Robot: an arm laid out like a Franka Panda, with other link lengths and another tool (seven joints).
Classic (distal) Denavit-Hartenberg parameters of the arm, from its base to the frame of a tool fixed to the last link. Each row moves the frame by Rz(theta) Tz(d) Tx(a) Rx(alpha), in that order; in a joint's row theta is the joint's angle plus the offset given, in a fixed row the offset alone. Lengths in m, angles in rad.
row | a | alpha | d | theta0
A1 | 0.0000 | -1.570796 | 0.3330 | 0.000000
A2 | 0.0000 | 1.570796 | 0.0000 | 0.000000
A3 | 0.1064 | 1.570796 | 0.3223 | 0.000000
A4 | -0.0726 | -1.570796 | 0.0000 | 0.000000
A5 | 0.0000 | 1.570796 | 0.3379 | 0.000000
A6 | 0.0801 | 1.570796 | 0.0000 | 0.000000
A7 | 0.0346 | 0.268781 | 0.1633 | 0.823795
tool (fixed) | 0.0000 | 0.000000 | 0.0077 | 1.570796
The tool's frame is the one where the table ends.
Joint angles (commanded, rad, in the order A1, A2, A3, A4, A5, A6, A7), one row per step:
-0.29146 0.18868 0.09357 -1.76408 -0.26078 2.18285 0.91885
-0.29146 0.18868 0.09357 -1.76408 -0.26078 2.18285 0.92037
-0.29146 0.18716 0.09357 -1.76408 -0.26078 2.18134 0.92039
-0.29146 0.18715 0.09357 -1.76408 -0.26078 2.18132 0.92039
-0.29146 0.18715 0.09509 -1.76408 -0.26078 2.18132 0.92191
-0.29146 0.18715 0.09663 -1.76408 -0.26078 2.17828 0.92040
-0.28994 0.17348 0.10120 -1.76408 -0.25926 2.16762 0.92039
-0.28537 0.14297 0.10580 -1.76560 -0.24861 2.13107 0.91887
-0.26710 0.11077 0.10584 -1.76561 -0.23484 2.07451 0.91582
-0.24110 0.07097 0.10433 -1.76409 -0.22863 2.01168 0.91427
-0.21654 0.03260 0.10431 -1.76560 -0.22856 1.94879 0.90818
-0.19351 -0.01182 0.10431 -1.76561 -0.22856 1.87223 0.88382
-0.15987 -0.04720 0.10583 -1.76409 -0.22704 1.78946 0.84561
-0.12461 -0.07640 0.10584 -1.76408 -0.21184 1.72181 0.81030
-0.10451 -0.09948 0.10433 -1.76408 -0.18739 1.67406 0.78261
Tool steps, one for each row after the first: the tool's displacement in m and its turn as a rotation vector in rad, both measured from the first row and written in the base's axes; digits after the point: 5 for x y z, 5 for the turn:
-0.00005 0.00001 -0.00001 0.00030 -0.00036 -0.00145
-0.00043 0.00004 0.00077 0.00001 -0.00036 -0.00180
-0.00043 0.00004 0.00078 0.00001 -0.00035 -0.00181
-0.00022 0.00091 0.00077 0.00058 -0.00079 -0.00176
-0.00036 0.00175 0.00045 0.00085 0.00244 0.00052
-0.00230 0.00570 0.00773 0.00011 -0.00081 0.00362
-0.00991 0.01269 0.02135 0.00543 0.00527 0.00249
-0.01948 0.02536 0.03412 0.01417 0.02783 0.00723
-0.03080 0.04089 0.05156 0.01450 0.04859 0.01805
-0.04340 0.05537 0.06679 0.00920 0.07552 0.03464
-0.05972 0.06846 0.08446 0.00081 0.11237 0.06386
-0.07471 0.08716 0.09682 -0.00584 0.16541 0.11682
-0.08763 0.10715 0.10540 0.00206 0.20903 0.17035
-0.09838 0.11982 0.11166 0.02164 0.23653 0.20570

